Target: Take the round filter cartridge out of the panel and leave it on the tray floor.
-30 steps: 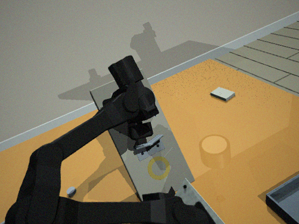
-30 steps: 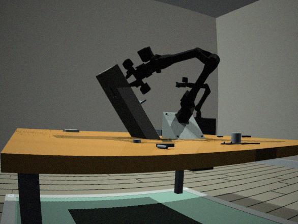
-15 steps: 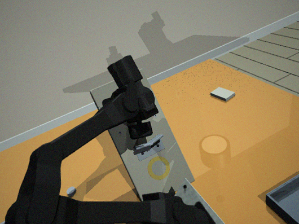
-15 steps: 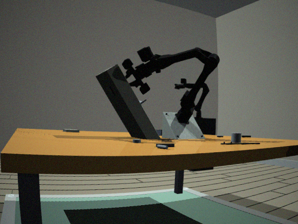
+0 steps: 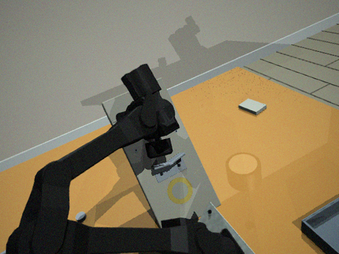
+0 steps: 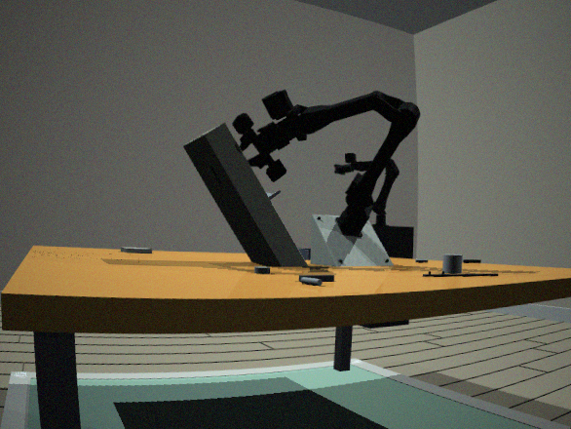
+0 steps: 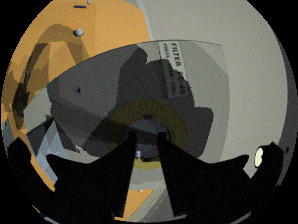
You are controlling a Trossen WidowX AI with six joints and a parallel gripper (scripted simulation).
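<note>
My gripper tip is now 10 mm short of the round filter cartridge and 10 mm above it. Also, from my gripper tip: panel (80 mm below, 30 mm behind); ledge (100 mm below, 90 mm behind); grey disc (290 mm to the left, 240 mm below, 30 mm ahead).
</note>
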